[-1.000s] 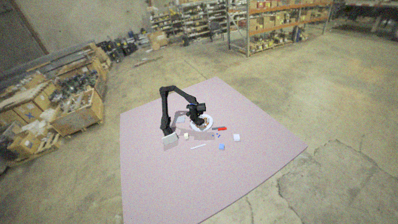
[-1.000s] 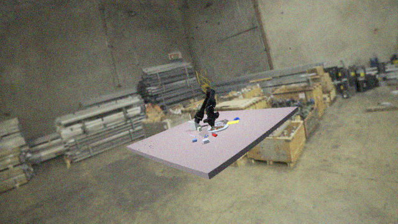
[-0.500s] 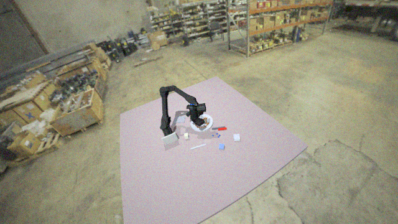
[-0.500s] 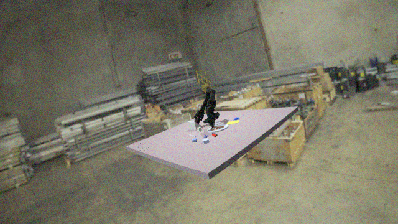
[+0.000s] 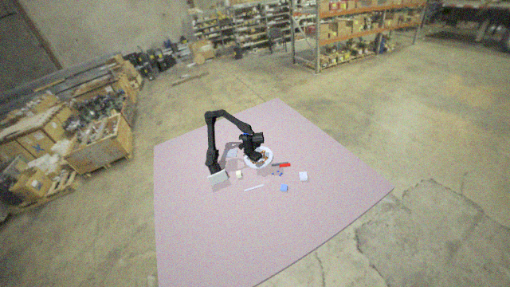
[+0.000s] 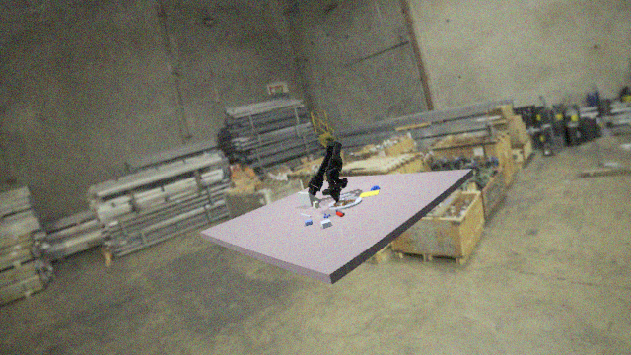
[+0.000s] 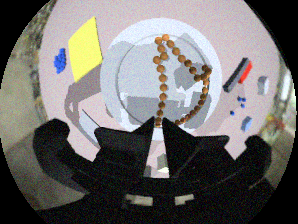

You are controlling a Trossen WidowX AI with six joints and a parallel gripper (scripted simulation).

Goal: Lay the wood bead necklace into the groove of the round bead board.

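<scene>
Right now the cream cube is 120 mm behind my gripper tip and 80 mm to the right of it. Also, from my gripper tip: red-handled tool (170 mm ahead, 130 mm to the right, 10 mm below); then grey plate (120 mm behind, 150 mm to the left, 10 mm below); then yellow sheet (70 mm ahead, 190 mm to the left, 10 mm below).
</scene>
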